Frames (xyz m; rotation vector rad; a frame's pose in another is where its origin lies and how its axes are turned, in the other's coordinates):
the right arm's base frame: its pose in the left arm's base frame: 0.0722 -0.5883 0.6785 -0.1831 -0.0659 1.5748
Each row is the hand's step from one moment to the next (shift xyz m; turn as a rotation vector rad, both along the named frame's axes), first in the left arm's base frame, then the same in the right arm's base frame.
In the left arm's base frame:
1: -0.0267 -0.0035 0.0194 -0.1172 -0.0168 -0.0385
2: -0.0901 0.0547 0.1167 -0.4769 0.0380 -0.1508
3: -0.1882 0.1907 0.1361 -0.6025 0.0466 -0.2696
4: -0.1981 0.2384 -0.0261 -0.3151 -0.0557 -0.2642
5: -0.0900 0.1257 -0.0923 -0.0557 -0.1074 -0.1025
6: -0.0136 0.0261 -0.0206 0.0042 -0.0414 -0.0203
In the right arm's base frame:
1: -0.0049 0.0234 0.0231 -0.0136 0.1220 -0.0206
2: 0.0460 0.0698 0.1332 0.0503 0.4941 -0.0704
3: 0.1804 0.1617 0.1777 0.0681 0.6367 -0.1669
4: 0.2402 0.1963 0.0231 -0.0350 0.3535 -0.2145
5: 0.1325 0.1016 -0.0674 -0.0993 0.0726 -0.1000
6: 0.0276 0.0163 -0.0162 -0.0398 -0.0004 -0.0237

